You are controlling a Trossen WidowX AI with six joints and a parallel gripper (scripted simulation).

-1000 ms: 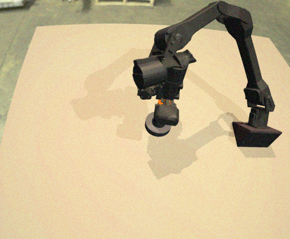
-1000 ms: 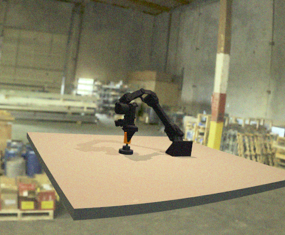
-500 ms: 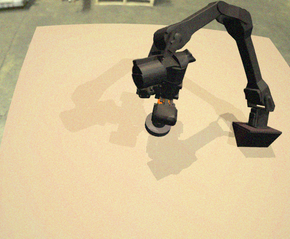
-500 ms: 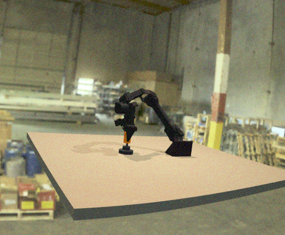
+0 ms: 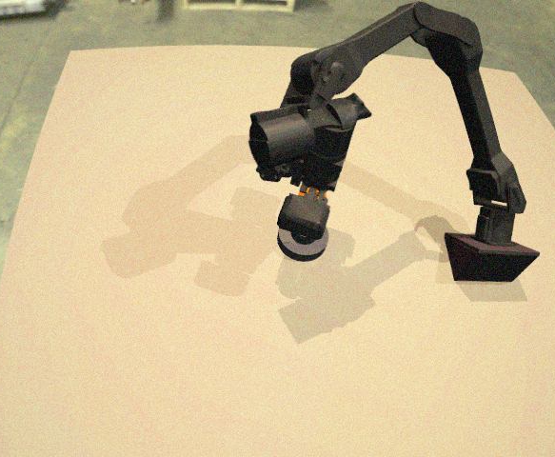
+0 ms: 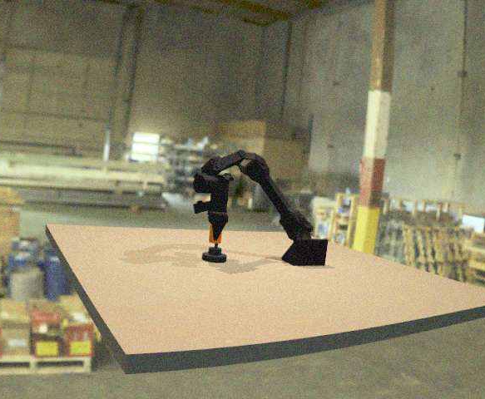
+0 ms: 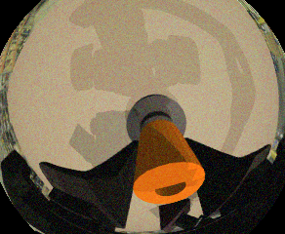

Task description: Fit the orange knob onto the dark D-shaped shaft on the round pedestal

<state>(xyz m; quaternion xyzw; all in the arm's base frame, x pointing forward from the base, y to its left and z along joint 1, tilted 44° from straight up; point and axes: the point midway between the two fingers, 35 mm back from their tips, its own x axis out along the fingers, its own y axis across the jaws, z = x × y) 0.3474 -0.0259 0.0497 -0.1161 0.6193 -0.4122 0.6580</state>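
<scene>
Now: gripper tip 20 mm below the orange knob. Round my gripper tip: pedestal 10 mm behind, 40 mm below.
</scene>
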